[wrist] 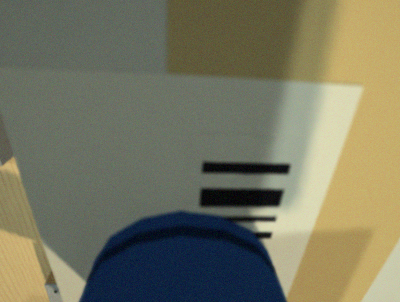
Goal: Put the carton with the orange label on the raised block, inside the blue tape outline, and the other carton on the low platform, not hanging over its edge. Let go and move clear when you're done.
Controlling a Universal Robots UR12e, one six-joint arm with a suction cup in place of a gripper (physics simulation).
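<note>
My suction cup (183, 260), dark blue, fills the bottom middle of the wrist view. It is on a carton (115, 145) and holds it. The carton shows a pale grey-white face with black printed bars, partly hidden by the cup, and yellow-tan areas at the top and right. No orange label shows plainly, so I cannot tell which carton this is. The carton's underside is hidden, and I cannot see whether it touches anything below. The blue tape outline does not show, and I cannot make out the low platform or the other carton.
A light wood surface (17, 225) with a straight edge shows past the carton's left side. A small pale grey piece (53, 292) with a dark dot shows at the lower left. Shadows fall across the carton.
</note>
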